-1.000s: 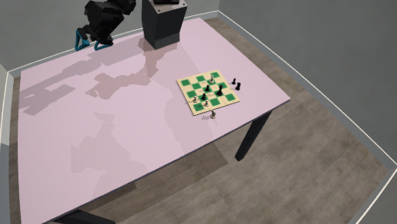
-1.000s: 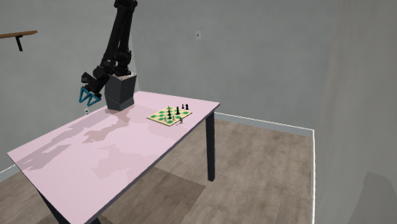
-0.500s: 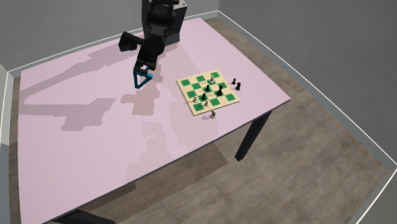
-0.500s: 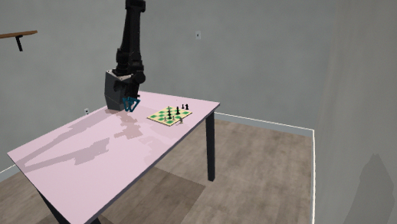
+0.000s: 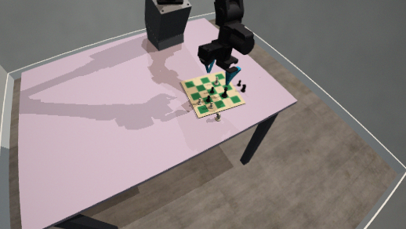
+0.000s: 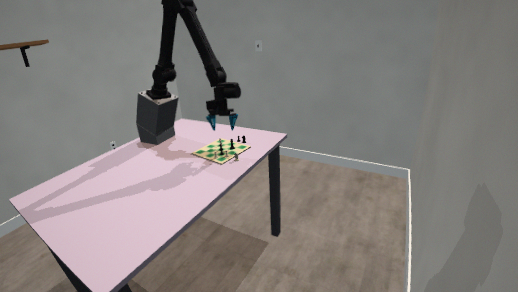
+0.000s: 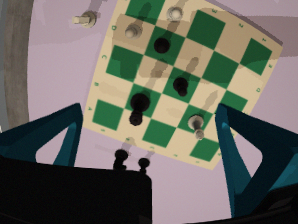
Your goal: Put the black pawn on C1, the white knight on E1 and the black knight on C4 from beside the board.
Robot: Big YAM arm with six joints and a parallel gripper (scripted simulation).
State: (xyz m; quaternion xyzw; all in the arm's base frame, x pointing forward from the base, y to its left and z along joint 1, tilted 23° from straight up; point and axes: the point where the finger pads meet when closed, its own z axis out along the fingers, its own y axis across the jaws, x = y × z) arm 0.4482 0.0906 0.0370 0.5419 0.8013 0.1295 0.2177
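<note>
Now: the black knight 140 mm to the left of my hand, 110 mm below it and 10 mm behind it. Round my hand: white knight 110 mm below, 100 mm ahead, 20 mm to the right; then chessboard 130 mm below, 40 mm behind.
</note>
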